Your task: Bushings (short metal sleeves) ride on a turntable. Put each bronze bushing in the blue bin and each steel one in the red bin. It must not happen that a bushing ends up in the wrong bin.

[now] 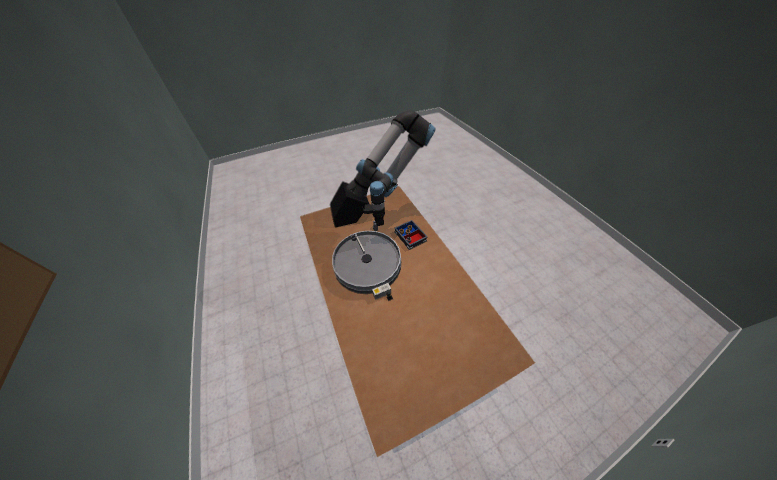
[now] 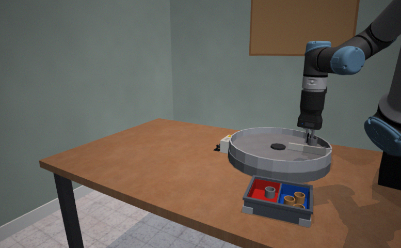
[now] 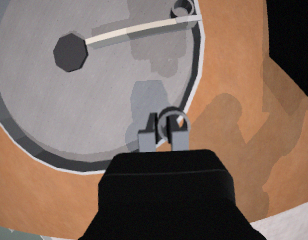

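Right now the bin is 10 mm ahead of my hand, 240 mm to the left of it and 130 mm below it. The rest, counted from my hand: grey turntable: 150 mm ahead, 100 mm to the right, 100 mm below.
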